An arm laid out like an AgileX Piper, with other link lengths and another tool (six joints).
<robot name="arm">
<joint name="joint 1" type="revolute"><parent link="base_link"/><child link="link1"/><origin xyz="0 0 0.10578"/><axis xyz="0 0 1"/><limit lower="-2.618" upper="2.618"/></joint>
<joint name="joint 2" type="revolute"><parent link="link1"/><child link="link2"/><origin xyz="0 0 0"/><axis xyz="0 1 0"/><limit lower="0" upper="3.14"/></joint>
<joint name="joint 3" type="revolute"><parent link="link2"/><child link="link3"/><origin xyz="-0.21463 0 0.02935"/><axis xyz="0 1 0"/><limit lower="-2.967" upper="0"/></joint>
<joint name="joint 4" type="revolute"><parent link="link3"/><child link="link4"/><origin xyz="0.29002 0 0.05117"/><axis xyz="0.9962 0 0.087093"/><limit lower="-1.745" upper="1.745"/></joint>
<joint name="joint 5" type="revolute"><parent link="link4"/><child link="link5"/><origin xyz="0 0 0"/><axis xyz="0 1 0"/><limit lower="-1.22" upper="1.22"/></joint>
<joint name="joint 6" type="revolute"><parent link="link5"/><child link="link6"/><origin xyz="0.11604 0 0.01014"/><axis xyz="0.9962 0 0.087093"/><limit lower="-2.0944" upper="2.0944"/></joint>
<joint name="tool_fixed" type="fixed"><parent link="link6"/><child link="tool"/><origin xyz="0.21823 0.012 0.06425" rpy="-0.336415 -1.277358 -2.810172"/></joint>
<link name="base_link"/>
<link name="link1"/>
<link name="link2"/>
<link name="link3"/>
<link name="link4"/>
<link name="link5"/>
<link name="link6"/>
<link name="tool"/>
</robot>
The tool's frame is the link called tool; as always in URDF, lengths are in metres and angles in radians.
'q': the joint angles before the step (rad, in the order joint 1, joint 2, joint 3, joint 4, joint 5, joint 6). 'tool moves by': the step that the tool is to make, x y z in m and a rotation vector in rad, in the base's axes. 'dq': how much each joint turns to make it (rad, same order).
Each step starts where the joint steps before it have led.
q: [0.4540 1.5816 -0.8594 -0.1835 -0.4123 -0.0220]
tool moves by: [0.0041 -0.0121 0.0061 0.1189 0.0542 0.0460]
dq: [-0.1133 0.0171 -0.0104 -0.3855 -0.0798 0.4383]
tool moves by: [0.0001 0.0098 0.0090 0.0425 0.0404 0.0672]
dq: [-0.0468 0.0246 -0.0700 -0.2766 -0.0270 0.2893]
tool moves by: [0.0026 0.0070 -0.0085 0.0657 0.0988 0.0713]
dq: [-0.0597 0.0765 -0.0932 -0.2672 -0.0795 0.3161]
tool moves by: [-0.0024 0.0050 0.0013 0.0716 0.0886 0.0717]
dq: [-0.0547 0.0596 -0.0863 -0.1862 -0.1094 0.2423]
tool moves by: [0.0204 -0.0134 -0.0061 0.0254 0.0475 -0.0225]
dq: [-0.0356 0.0663 -0.0763 -0.0458 -0.0144 0.0886]
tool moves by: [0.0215 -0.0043 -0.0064 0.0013 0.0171 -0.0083]
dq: [-0.0147 0.0876 -0.1064 -0.0414 0.0001 0.0550]
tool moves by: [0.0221 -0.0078 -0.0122 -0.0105 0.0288 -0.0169]
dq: [-0.0154 0.0850 -0.1075 -0.0641 0.0126 0.0778]
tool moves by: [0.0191 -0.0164 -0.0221 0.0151 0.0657 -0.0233]
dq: [-0.0348 0.0902 -0.0904 -0.0622 -0.0146 0.1000]
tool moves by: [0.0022 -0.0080 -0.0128 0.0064 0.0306 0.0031]
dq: [-0.0235 0.0341 -0.0232 -0.0279 -0.0264 0.0303]
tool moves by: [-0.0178 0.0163 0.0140 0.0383 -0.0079 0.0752]
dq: [-0.0058 0.0000 -0.0089 -0.0076 -0.0892 0.0018]
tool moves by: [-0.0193 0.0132 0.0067 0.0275 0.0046 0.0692]
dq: [-0.0045 0.0000 0.0000 -0.0150 -0.0778 0.0058]
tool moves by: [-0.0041 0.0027 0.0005 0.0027 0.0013 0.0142]
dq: [-0.0001 0.0001 -0.0001 -0.0054 -0.0138 0.0015]
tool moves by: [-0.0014 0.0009 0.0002 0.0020 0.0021 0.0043]
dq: [0.0001 -0.0002 0.0003 -0.0016 -0.0047 0.0024]
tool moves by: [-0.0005 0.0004 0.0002 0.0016 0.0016 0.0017]
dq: [0.0000 0.0003 -0.0005 -0.0006 -0.0023 0.0022]
